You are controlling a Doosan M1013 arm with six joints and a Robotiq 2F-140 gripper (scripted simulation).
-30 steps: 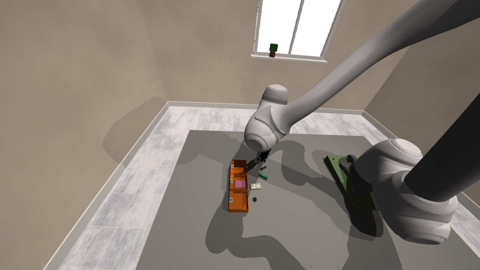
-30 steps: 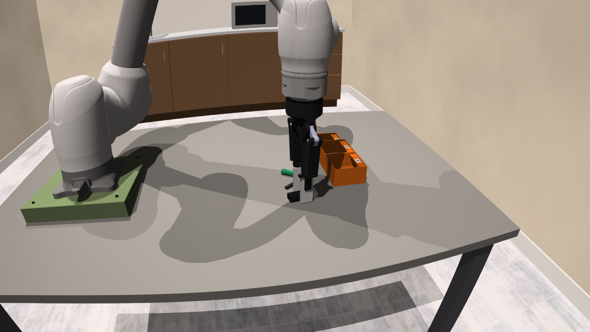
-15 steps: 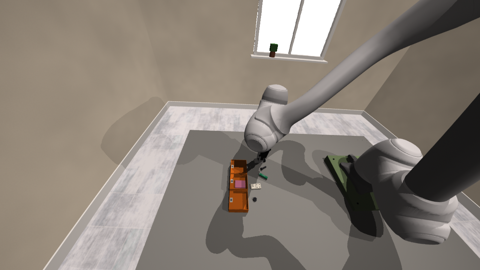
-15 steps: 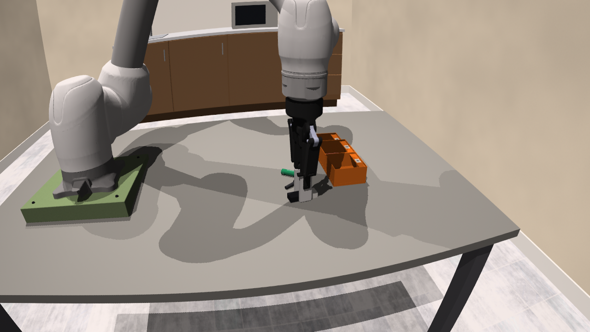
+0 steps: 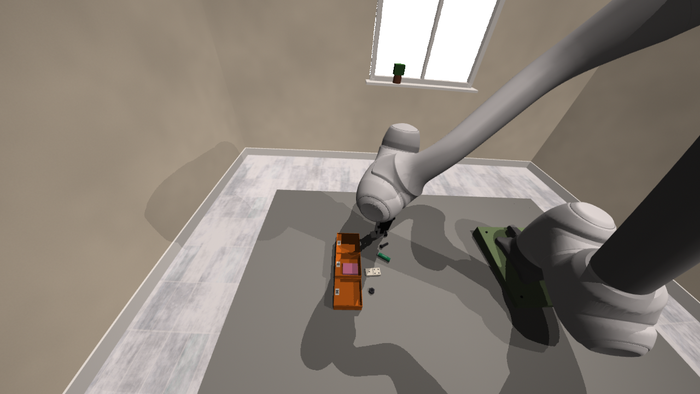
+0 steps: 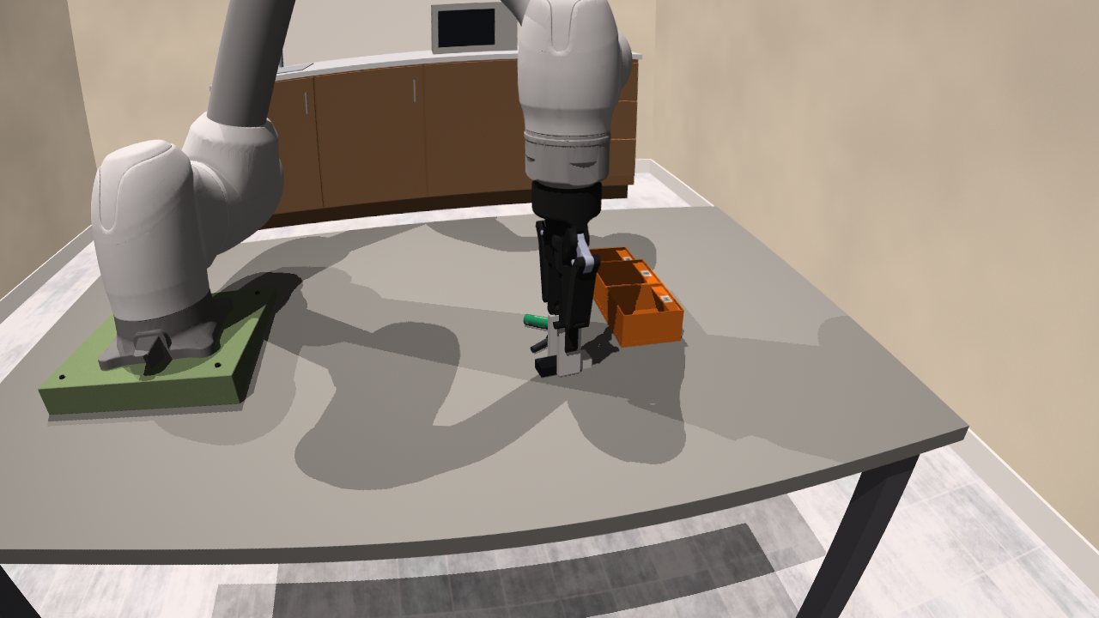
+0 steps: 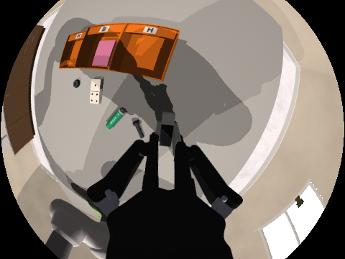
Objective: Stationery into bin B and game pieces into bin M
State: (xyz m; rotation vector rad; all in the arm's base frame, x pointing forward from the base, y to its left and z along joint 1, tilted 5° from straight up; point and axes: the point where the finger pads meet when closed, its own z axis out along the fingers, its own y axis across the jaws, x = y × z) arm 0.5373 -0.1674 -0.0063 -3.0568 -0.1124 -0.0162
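Right now my hand is 15 cm to the right of the orange three-compartment bin, 14 cm short of it and 1 cm above it. From my hand the other things lie so: green battery 10 cm to the left, 3 cm below; then black-and-white eraser 3 cm below, 1 cm ahead; then black bolt 6 cm to the left, 3 cm below, 1 cm behind.
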